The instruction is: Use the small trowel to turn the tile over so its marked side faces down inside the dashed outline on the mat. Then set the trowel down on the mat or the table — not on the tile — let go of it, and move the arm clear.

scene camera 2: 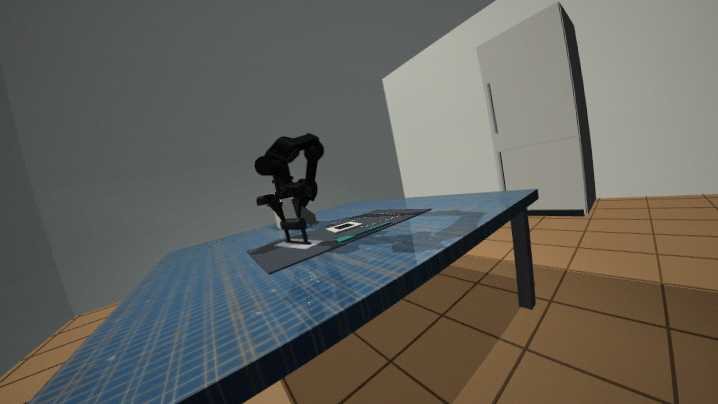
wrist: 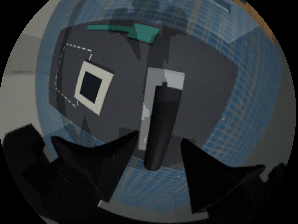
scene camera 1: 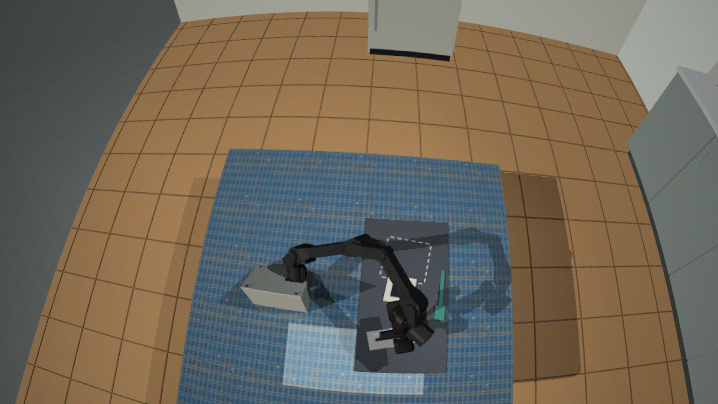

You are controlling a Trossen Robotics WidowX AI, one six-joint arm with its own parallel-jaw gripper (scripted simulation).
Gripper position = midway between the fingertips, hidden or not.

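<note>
Open and holding nothing, my gripper (scene camera 2: pixel 291 220) is there for me to see. I can find the same gripper in the wrist view (wrist: pixel 160 138) too.
</note>
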